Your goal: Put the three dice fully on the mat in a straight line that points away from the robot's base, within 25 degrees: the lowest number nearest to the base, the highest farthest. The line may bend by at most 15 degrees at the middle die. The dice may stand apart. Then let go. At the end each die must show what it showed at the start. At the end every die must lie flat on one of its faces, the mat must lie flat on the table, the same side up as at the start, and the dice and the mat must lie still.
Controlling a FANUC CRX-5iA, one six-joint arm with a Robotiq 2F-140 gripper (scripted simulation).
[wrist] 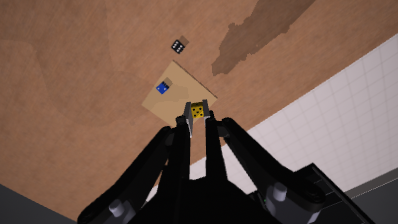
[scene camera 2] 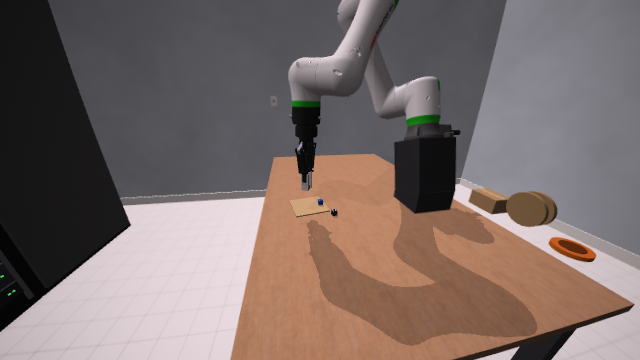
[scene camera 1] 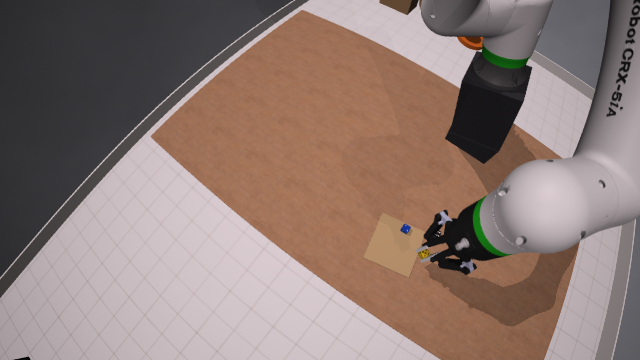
Path:
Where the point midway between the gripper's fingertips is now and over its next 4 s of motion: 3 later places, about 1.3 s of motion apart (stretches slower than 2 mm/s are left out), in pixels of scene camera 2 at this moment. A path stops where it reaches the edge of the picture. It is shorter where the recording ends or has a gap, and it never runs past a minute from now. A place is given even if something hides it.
My gripper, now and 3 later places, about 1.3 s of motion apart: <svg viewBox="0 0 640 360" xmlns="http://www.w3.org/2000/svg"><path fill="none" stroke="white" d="M306 188L308 185L308 204L308 195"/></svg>

